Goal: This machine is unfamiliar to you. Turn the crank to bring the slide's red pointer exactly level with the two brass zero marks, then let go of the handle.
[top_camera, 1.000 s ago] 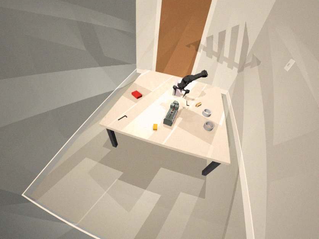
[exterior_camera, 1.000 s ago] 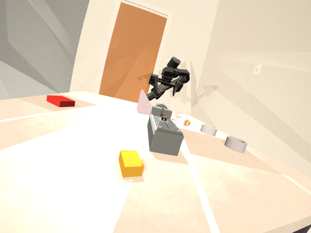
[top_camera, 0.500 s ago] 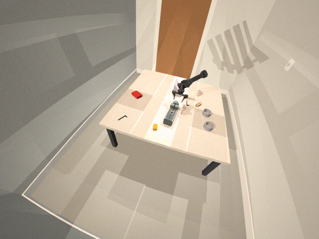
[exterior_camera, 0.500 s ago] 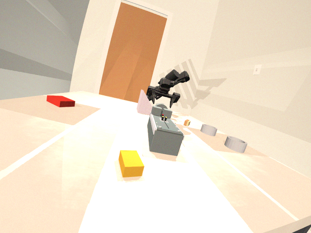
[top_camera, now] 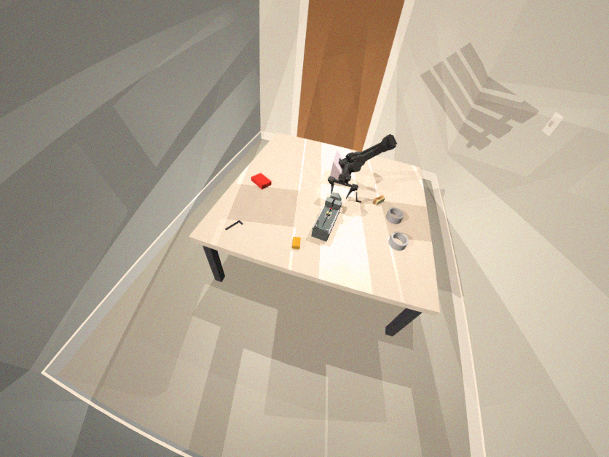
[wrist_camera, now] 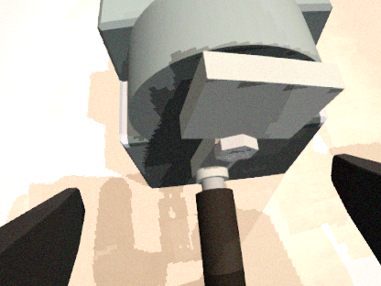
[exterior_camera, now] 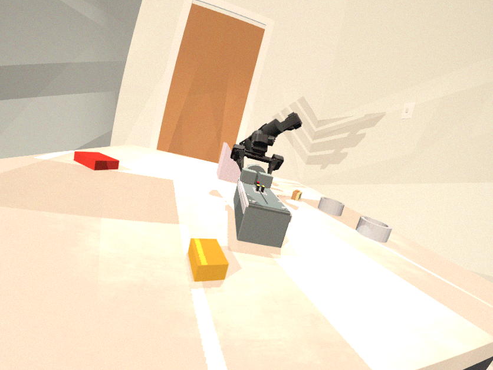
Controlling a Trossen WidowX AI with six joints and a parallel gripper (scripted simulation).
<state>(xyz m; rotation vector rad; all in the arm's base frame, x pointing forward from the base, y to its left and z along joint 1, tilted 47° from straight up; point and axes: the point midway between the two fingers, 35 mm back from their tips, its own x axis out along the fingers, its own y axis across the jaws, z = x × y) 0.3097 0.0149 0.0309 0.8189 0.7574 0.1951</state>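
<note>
Right now my gripper tip is 30 mm above the dark brown crank handle and 20 mm past it. Also, from my gripper tip: red pointer (120 mm ahead, 30 mm to the right); yellow block (360 mm ahead, 160 mm to the right, 70 mm below); tan block (270 mm to the left, 150 mm behind, 70 mm below).
</note>
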